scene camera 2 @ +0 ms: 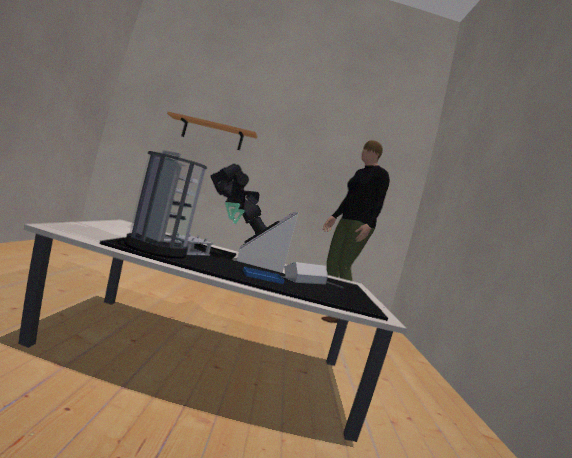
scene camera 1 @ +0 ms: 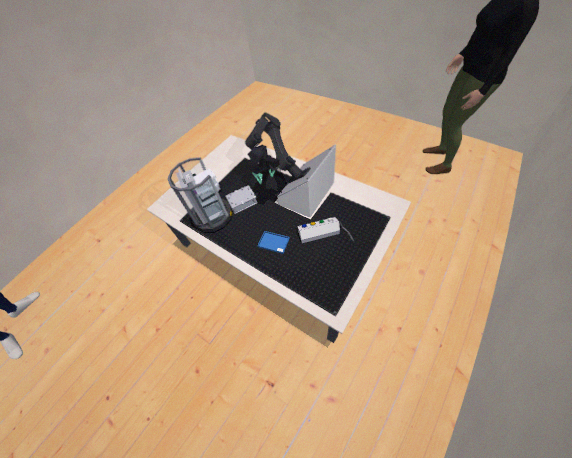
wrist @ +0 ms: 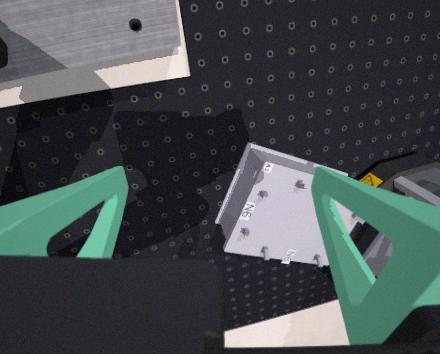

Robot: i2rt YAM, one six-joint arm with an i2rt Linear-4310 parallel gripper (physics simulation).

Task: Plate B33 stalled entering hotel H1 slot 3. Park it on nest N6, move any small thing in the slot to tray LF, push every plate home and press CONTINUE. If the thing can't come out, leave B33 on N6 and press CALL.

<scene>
The same spot on a white button box: point(scene camera 2: 297, 272) is point(scene camera 1: 301, 238). The same spot on a round plate rack: point(scene camera 2: 170, 187) is point(scene camera 1: 187, 204).
</scene>
